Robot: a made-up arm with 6 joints.
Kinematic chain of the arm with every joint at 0, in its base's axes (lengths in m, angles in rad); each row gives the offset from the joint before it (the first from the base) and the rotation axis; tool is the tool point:
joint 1: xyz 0 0 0.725 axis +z
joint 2: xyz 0.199 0 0 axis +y
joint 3: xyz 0 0 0.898 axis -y
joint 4: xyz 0 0 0.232 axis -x
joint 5: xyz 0.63 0 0 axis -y
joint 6: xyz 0.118 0 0 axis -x
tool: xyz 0 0 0
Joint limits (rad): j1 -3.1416..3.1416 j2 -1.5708..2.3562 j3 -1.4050..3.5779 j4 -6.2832..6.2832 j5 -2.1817..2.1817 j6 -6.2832..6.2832
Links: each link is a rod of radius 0.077 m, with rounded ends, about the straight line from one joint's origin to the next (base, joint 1, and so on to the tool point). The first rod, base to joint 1, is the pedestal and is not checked.
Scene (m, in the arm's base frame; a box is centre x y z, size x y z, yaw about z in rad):
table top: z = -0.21
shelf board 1: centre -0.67 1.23 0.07 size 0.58 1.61 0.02 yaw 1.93
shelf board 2: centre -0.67 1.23 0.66 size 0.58 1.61 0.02 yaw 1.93
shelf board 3: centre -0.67 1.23 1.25 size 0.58 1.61 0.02 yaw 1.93
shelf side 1: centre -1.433 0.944 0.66 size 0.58 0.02 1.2 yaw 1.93
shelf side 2: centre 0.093 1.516 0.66 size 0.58 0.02 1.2 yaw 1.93
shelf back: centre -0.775 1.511 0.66 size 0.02 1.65 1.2 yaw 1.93
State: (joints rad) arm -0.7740 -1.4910 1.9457 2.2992 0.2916 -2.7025
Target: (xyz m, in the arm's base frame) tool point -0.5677 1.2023 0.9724
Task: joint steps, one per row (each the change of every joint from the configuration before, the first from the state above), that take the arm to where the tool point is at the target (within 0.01 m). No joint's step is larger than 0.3 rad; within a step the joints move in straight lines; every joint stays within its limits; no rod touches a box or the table.
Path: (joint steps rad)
1: 0.0626 0.1067 0.2879 -0.0039 -0.0068 0.0000
2: 0.0627 0.1066 0.2878 -0.0039 -0.0068 0.0000
3: 0.0626 0.1067 0.2879 -0.0040 -0.0068 0.0000
4: -0.1482 0.2240 0.1145 -0.0052 0.0277 0.0000
5: -0.1483 0.2240 0.1144 -0.0053 0.0277 0.0000
6: -0.1483 0.2239 0.1144 -0.0053 0.0277 0.0000
7: -0.0188 -0.1407 -0.2729 0.0064 0.0023 0.0000
8: -0.0188 -0.1407 -0.2730 0.0063 0.0023 0.0000
9: -0.0188 -0.1407 -0.2729 0.0064 0.0023 0.0000
10: -0.0188 -0.1407 -0.2730 0.0064 0.0023 0.0000

